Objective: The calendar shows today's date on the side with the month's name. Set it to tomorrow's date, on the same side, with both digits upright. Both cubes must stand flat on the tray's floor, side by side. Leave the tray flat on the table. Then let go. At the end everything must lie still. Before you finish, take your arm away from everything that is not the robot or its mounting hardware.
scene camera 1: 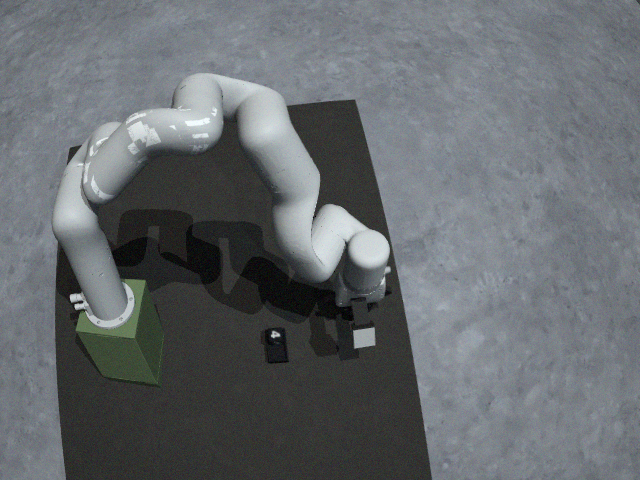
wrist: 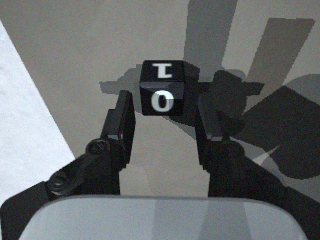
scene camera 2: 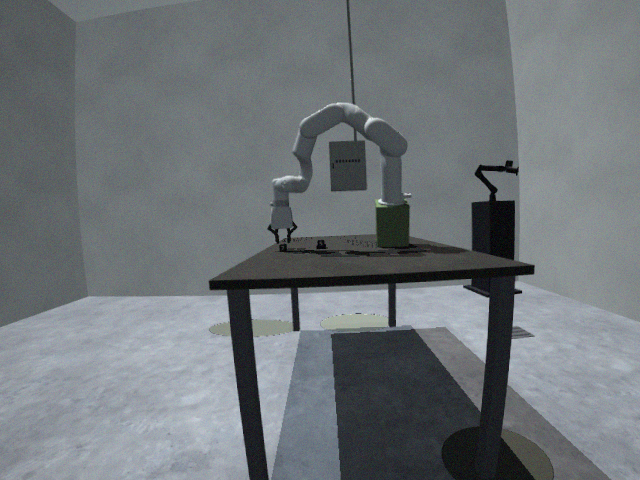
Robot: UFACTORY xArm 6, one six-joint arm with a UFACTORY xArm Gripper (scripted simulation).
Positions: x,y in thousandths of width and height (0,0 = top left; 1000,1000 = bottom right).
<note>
In view: the gripper (scene camera 1: 555,641) and a cube (wrist: 508,352).
The gripper shows as well in the wrist view (wrist: 517,444).
</note>
